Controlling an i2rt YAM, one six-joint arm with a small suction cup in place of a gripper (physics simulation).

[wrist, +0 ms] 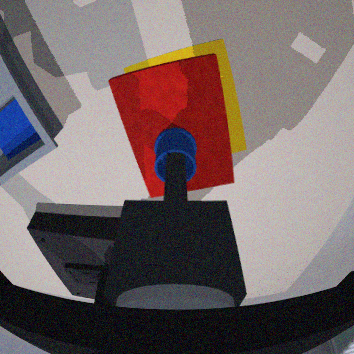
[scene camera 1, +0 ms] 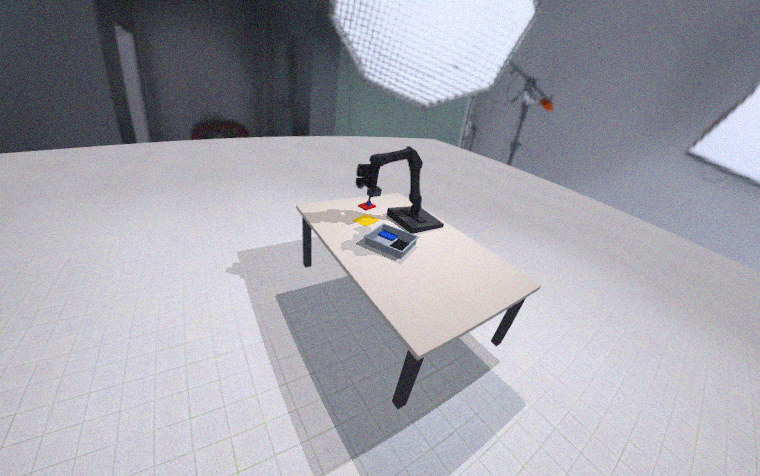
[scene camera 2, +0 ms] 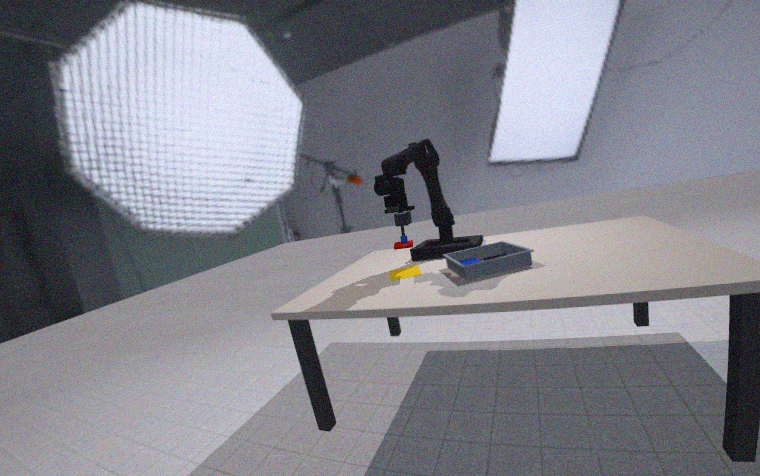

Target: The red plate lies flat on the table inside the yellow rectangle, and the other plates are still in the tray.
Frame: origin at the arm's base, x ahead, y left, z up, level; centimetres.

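Seen in the pictures: end effector, tool point: [wrist: 175, 139] [scene camera 1: 368, 206] [scene camera 2: 404, 245]; arm's base, origin of the base link: [scene camera 1: 413, 216] [scene camera 2: 447, 242].
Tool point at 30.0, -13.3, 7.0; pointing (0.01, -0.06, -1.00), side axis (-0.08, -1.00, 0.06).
Offsets run from my tool point to a thing's top centre, as dx, dy, dz. "*": to the spot under its first point. Level surfaces: height alone.
My gripper [scene camera 1: 368, 203] [scene camera 2: 403, 239] [wrist: 175, 156], a small blue suction cup, is shut on the red plate @(+0.8, -0.2, +1.3) [scene camera 1: 364, 206] [scene camera 2: 399, 245] [wrist: 202, 100]. It holds the plate level above the table, with a gap below it. The yellow rectangle @(* -0.9, -2.1, -11.0) [scene camera 1: 365, 220] [scene camera 2: 405, 273] [wrist: 234, 115] lies on the table; in the wrist view the plate hides most of it. A blue plate @(+0.1, +21.1, -9.7) [scene camera 1: 387, 235] [scene camera 2: 469, 261] [wrist: 17, 125] and a black plate @(+2.3, +33.8, -9.8) [scene camera 1: 399, 244] lie in the grey tray @(+4.3, +28.5, -6.0) [scene camera 1: 383, 250] [scene camera 2: 493, 269] [wrist: 54, 141].
The arm's black base [scene camera 1: 429, 222] [scene camera 2: 420, 253] [wrist: 65, 260] stands on the table @(dz -11.0) [scene camera 1: 448, 291] [scene camera 2: 605, 257], beside the tray. The tray's raised walls stand close to the yellow rectangle. The table's edge lies beyond the rectangle. The arm casts shadows across the tabletop.
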